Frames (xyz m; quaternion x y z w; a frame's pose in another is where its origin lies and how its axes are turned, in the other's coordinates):
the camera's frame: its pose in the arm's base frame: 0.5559 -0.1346 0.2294 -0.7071 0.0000 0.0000 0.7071
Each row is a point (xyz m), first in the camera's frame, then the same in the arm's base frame.
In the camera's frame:
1: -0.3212 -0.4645 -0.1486
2: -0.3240 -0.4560 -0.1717
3: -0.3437 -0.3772 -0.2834
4: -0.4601 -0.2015 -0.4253
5: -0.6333 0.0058 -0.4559
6: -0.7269 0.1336 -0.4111
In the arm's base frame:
1: 0.2347 -0.2832 0.6939
2: 0.2319 -0.3063 0.6854
3: 0.2122 -0.4180 0.6066
4: 0.0958 -0.5599 0.4309
5: -0.0774 -0.5905 0.2236
6: -0.1710 -0.5457 0.0958

